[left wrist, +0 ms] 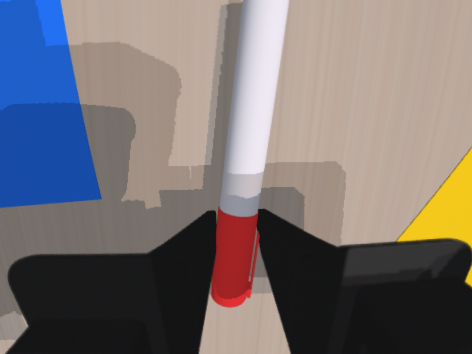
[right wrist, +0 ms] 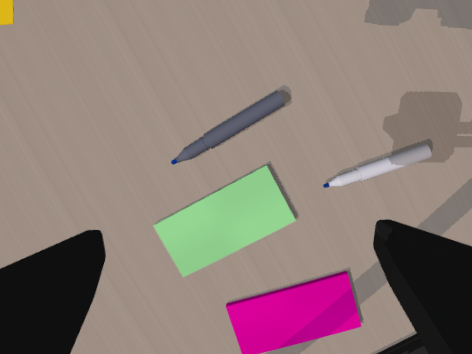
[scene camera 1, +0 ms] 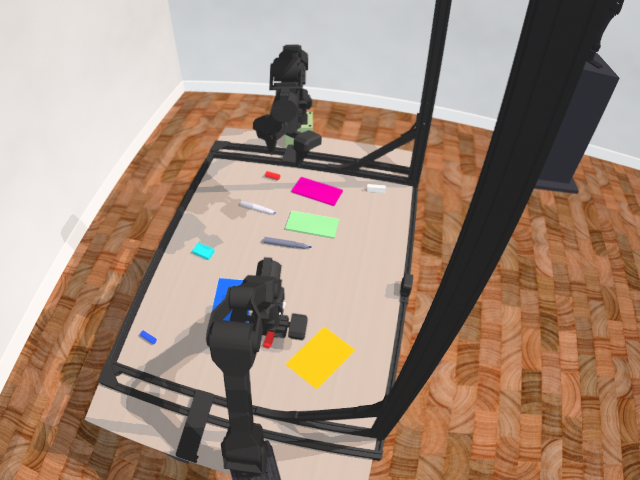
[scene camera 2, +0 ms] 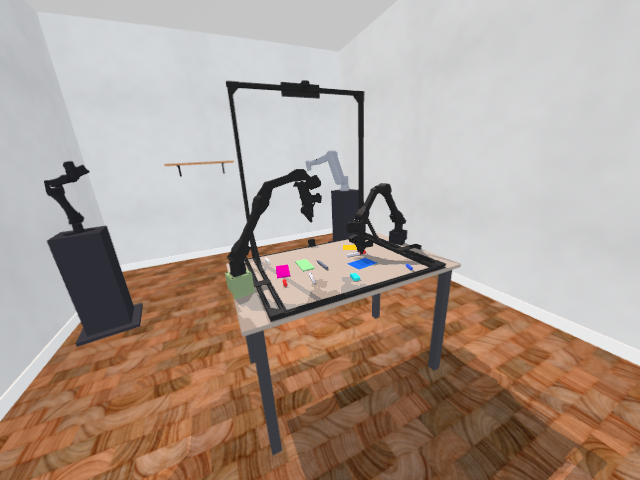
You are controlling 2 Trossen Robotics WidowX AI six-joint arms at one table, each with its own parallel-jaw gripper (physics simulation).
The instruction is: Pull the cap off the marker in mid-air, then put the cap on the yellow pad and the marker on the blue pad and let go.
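Note:
A marker with a white body and a red cap lies on the table, the cap still on it. My left gripper is shut on the red cap, one finger on each side near its inner end; the arm hides most of the body in scene camera 1. The blue pad is flat to the left of the marker, the yellow pad to its right. My right gripper is open and empty, high above the table.
A grey pen, a white pen, a green block and a magenta block lie farther up. Cyan, blue, red and white pieces lie around them.

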